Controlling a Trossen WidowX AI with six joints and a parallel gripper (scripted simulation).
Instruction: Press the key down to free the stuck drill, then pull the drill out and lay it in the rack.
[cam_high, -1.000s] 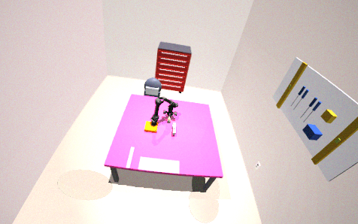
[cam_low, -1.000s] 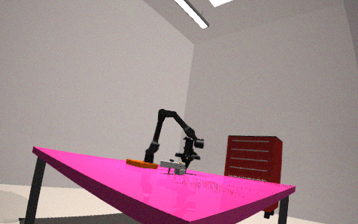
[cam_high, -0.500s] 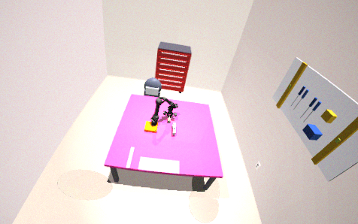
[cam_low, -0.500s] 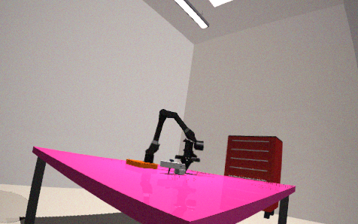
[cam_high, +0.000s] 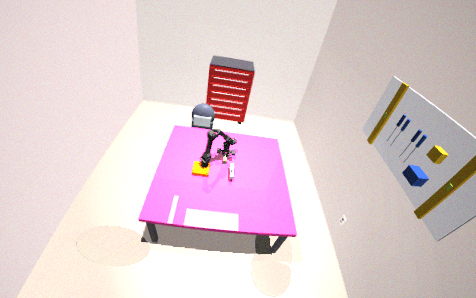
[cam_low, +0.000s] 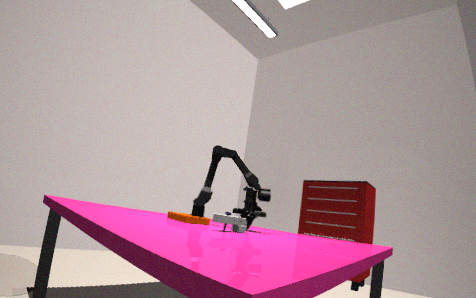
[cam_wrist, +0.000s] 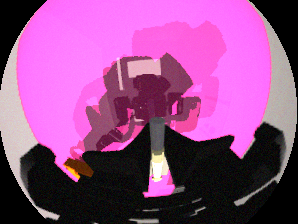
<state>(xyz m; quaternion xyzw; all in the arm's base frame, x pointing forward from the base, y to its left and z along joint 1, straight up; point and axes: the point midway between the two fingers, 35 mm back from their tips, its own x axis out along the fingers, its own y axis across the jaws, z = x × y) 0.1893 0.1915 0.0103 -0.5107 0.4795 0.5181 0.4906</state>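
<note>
Right now the grey drill is 4 cm to the right of my gripper tip and 3 cm above it. The rest, counted from my gripper tip: blue piece (24 cm to the right, 9 cm ahead, 4 cm above).
</note>
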